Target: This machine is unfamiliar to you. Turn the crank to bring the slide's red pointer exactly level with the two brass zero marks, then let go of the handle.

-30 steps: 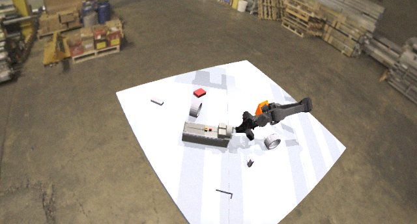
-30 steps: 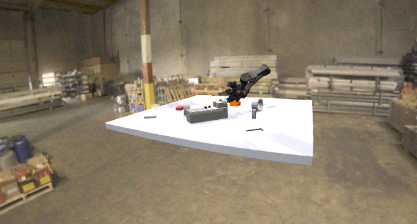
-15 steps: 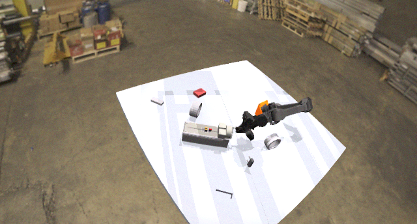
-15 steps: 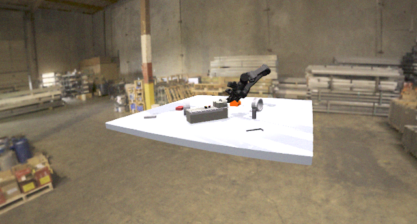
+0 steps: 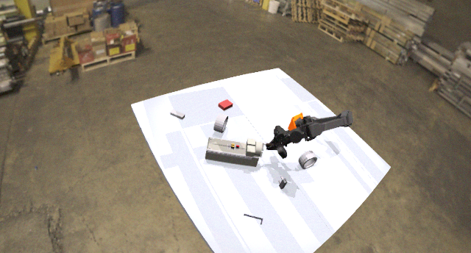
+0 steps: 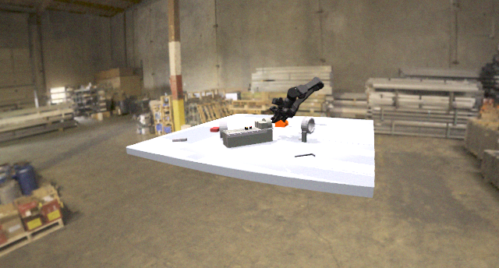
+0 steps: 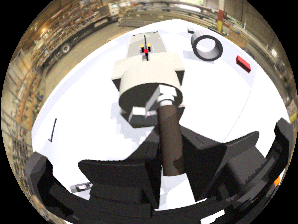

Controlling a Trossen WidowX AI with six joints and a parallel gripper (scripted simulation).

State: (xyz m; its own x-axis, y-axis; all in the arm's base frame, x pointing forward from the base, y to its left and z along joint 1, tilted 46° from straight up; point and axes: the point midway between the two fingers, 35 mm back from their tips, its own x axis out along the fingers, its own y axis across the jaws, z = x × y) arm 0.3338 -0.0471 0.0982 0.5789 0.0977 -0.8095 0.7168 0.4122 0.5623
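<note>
Right now the dark crank handle is 30 mm above my gripper tip, 10 mm to the left of it and 10 mm behind it. Also, from my gripper tip: hex key (280 mm ahead, 240 mm to the left, 90 mm below); then red pointer (110 mm ahead, 100 mm to the right, 10 mm below); then small clip (180 mm to the left, 60 mm below, 50 mm ahead).
</note>
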